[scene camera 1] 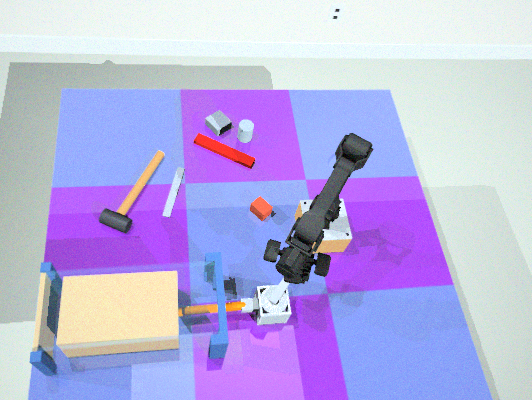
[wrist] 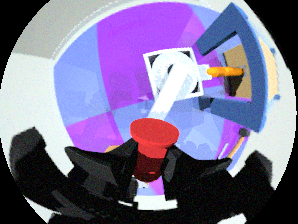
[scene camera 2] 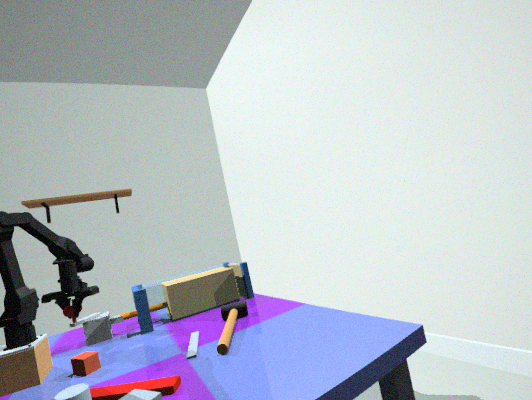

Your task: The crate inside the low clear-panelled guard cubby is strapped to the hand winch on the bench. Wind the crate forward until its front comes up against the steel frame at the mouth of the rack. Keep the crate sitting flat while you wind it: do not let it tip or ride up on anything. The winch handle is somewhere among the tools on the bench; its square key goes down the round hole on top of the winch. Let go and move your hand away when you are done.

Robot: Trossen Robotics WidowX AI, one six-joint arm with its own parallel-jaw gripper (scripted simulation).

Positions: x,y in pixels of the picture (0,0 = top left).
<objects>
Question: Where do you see a winch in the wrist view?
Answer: At 158,63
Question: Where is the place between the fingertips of my gripper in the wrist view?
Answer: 150,134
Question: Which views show my gripper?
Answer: Scene camera 1, the wrist view and scene camera 2: all of them.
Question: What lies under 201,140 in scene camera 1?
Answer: A red bar.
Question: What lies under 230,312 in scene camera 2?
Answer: A hammer.
</objects>
